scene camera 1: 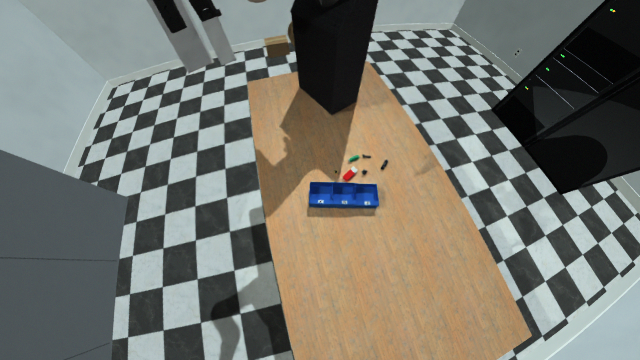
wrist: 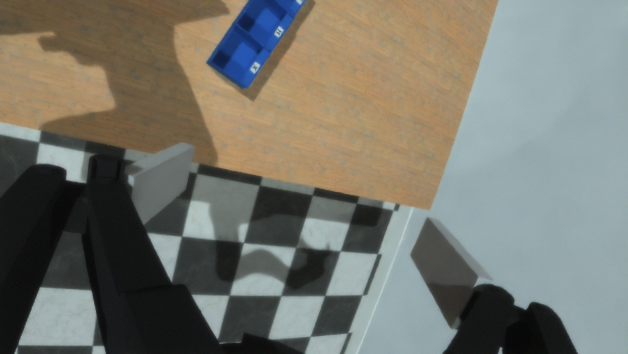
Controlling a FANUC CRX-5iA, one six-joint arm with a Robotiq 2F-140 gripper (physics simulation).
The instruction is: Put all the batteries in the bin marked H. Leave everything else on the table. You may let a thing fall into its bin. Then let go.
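Places are measured from the arm's base along level axes (x left, y back, z up), in centimetres.
Where they show: gripper, fingertip midpoint: point(scene camera 1: 218, 64) point(wrist: 307, 203).
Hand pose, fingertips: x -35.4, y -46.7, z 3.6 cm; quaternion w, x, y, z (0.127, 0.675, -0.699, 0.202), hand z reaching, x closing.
Note:
After its pixels a point has its place.
A blue three-part bin point(scene camera 1: 344, 205) @[z -43.7, x -15.9, y -59.6 cm] point(wrist: 245, 82) @[z -42.6, x -26.8, y -54.6 cm] stands on the table. In the wrist view the end compartment reads X and the middle one point(wrist: 262, 21) @[z -46.1, x -14.0, y -56.1 cm] reads H; the third label is cut off. Behind it in the scene view lie a green cylinder point(scene camera 1: 354, 158) @[z -45.6, x -3.6, y -41.8 cm] and a black cylinder point(scene camera 1: 384, 164) @[z -45.5, x 7.2, y -48.7 cm], which look like batteries, though they are too small to be sure. The H compartment shows no object in it. My gripper point(scene camera 1: 211, 61) @[z 3.6, x -35.4, y -46.7 cm] point(wrist: 307, 203) @[z 3.6, x -35.4, y -46.7 cm] is open and empty, high up and off to the side of the bin.
A red and white block point(scene camera 1: 350, 174) @[z -45.5, x -8.3, y -48.2 cm], a small black knob point(scene camera 1: 364, 172) @[z -45.3, x -2.6, y -49.3 cm], a small black bolt-like piece point(scene camera 1: 366, 156) @[z -46.0, x 1.9, y -42.4 cm] and a tiny dark piece point(scene camera 1: 335, 171) @[z -45.9, x -13.4, y -44.8 cm] lie behind the bin on the table point(scene camera 1: 390, 270) @[z -46.8, x -9.1, y -85.8 cm] point(wrist: 350, 135) @[z -46.8, x -31.9, y -84.2 cm]. A black pedestal point(scene camera 1: 330, 60) @[z -20.4, x -4.1, y -11.7 cm] stands at the table's far end.

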